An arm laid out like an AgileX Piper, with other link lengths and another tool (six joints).
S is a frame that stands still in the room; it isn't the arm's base.
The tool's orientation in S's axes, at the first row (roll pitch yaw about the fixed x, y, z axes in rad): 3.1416 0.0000 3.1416
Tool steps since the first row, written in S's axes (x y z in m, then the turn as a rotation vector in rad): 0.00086 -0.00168 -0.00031 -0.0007 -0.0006 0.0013; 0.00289 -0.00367 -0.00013 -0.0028 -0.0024 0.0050; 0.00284 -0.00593 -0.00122 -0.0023 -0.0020 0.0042; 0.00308 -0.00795 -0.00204 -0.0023 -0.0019 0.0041; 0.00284 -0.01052 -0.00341 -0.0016 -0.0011 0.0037; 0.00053 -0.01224 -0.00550 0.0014 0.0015 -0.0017; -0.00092 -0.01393 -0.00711 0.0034 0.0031 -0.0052; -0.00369 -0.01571 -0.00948 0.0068 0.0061 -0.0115; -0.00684 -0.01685 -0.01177 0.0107 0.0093 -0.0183
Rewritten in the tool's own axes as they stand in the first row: -0.00086 -0.00168 0.00031 0.0007 -0.0006 -0.0013; -0.00289 -0.00367 0.00013 0.0028 -0.0024 -0.0050; -0.00284 -0.00593 0.00122 0.0023 -0.0020 -0.0042; -0.00308 -0.00795 0.00204 0.0023 -0.0019 -0.0041; -0.00284 -0.01052 0.00341 0.0016 -0.0011 -0.0037; -0.00053 -0.01224 0.00550 -0.0014 0.0015 0.0017; 0.00092 -0.01393 0.00711 -0.0034 0.0031 0.0052; 0.00369 -0.01571 0.00948 -0.0068 0.0061 0.0115; 0.00684 -0.01685 0.01177 -0.0107 0.0093 0.0183
